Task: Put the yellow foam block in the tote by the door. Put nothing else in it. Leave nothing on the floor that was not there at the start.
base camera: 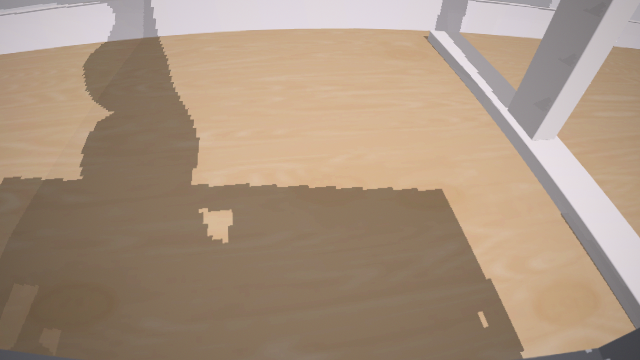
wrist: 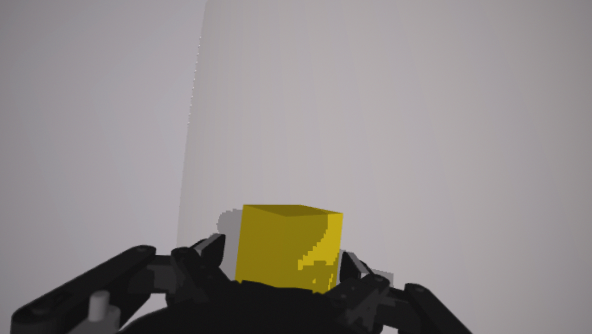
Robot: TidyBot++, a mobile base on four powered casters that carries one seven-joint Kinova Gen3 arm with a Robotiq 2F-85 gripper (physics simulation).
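Frame: origin at the arm's base, x ahead, y left, z up, level; millimetres.
Where they show: gripper, fingertip midpoint: (wrist: 282, 256).
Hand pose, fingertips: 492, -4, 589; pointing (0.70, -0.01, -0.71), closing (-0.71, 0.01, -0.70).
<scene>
After its pixels a point has its place, as x, y, z.
The yellow foam block (wrist: 283, 246) @(467, -23, 613) shows only in the wrist view. It stands on a pale grey surface (wrist: 367, 137) @(455, -98, 554), low in the picture. My gripper (wrist: 282, 256) @(492, -4, 589) is open, with one black finger on each side of the block. A small gap shows between each fingertip and the block's sides. The block's lower edge is hidden behind the gripper body. The tote and the door are in neither view. The arm and gripper do not show in the base camera view.
The base camera shows wooden floor (base camera: 323, 109) @(564, -48, -396) with the robot's large dark shadow (base camera: 249, 277) @(270, 39, -396) across it. A white and grey low rail (base camera: 565, 178) @(405, -397, -371) runs along the right, with a slanted grey post (base camera: 560, 74) @(501, -374, -259) above it. A white wall (base camera: 298, 15) @(875, 0, -364) closes the back.
</scene>
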